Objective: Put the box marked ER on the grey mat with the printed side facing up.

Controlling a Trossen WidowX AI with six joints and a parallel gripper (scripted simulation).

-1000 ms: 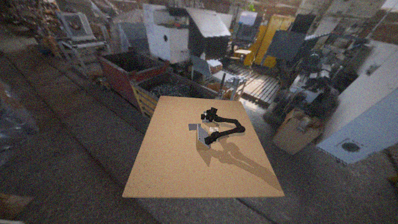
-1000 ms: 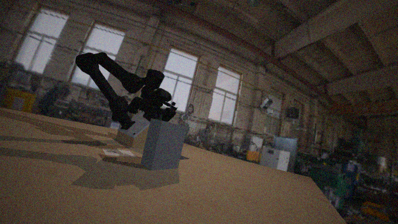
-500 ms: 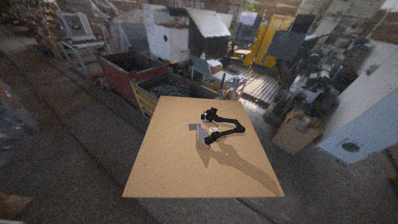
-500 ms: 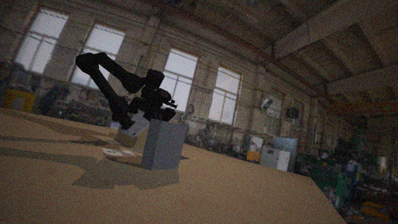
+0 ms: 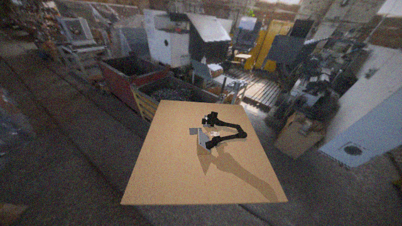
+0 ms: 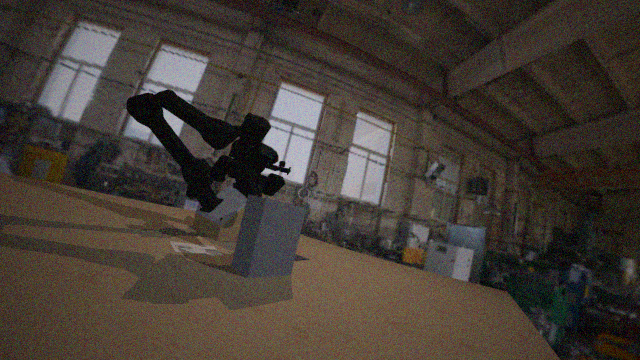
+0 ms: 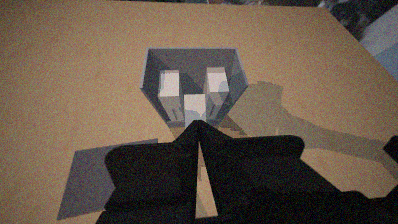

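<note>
The paper is 80 mm behind my gripper tip, 70 mm to the right of it and 130 mm below it. The rest, counted from my gripper tip: grey mat (20 mm behind, 150 mm to the left, 120 mm below).
</note>
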